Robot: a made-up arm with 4 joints.
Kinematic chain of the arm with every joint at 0, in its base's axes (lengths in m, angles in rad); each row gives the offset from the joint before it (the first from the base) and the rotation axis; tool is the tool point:
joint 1: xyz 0 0 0.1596 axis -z
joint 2: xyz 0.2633 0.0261 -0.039 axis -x
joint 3: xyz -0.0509 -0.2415 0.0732 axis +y
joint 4: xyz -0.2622 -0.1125 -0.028 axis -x
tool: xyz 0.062 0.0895 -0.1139
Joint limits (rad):
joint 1: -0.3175..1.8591
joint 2: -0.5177..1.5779
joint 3: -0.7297..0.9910
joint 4: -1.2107..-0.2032
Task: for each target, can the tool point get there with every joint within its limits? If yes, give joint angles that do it. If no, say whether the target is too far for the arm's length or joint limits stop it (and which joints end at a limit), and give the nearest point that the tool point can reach.
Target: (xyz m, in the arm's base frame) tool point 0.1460 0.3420 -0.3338
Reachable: no: joint limits stop it (at a limit: joint 1, joint 2, joint 3, joint 4) | nearest point 0.1715 -0.0602 -0.1309 | short by 0.451 m
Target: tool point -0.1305 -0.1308 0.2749
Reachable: yes | joints 0.8990 0.0099 0.6466 -0.7375
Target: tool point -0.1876 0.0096 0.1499
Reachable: yes | joints 1.6610 -0.0639 0.1159 -0.7254
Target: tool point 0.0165 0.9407 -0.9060
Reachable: no: too far | nearest point -0.1532 0.0203 -0.0573 | short by 1.263 m
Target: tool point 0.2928 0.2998 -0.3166
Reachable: no: joint limits stop it (at a limit: joint 1, joint 2, joint 3, joint 4) | nearest point 0.1715 -0.0602 -0.1309 | short by 0.423 m
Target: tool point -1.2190 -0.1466 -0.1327
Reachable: no: too far | nearest point -0.2841 -0.0661 0.0592 | short by 0.958 m
